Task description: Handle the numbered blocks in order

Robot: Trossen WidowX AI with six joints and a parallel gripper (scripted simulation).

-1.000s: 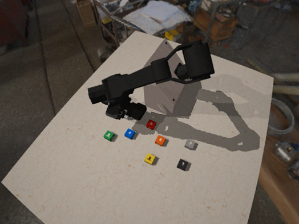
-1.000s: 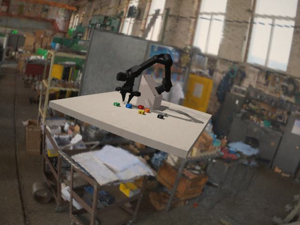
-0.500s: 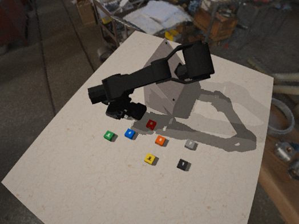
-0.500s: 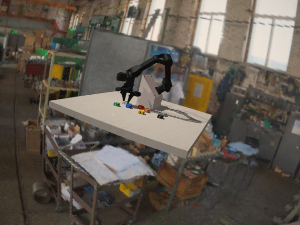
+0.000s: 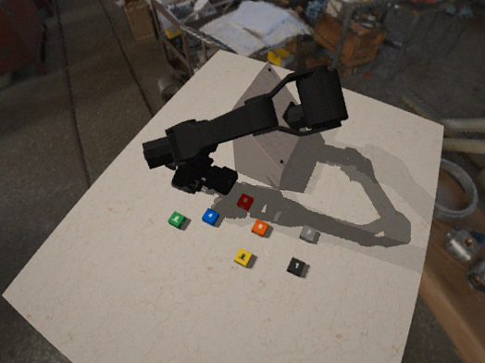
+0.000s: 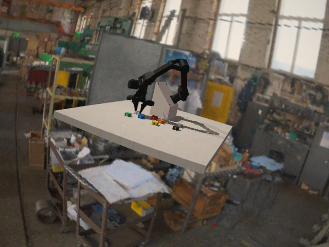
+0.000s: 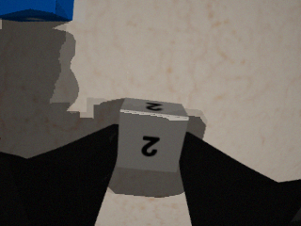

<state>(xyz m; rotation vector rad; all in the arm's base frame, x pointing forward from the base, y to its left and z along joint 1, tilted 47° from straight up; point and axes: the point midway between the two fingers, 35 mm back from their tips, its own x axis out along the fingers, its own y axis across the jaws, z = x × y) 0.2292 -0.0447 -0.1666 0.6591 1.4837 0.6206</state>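
Right now my gripper tip is right at the white block. Round my gripper tip: green block: 12 cm ahead, 1 cm to the right; red block: 12 cm to the left; blue block: 7 cm ahead, 6 cm to the left.
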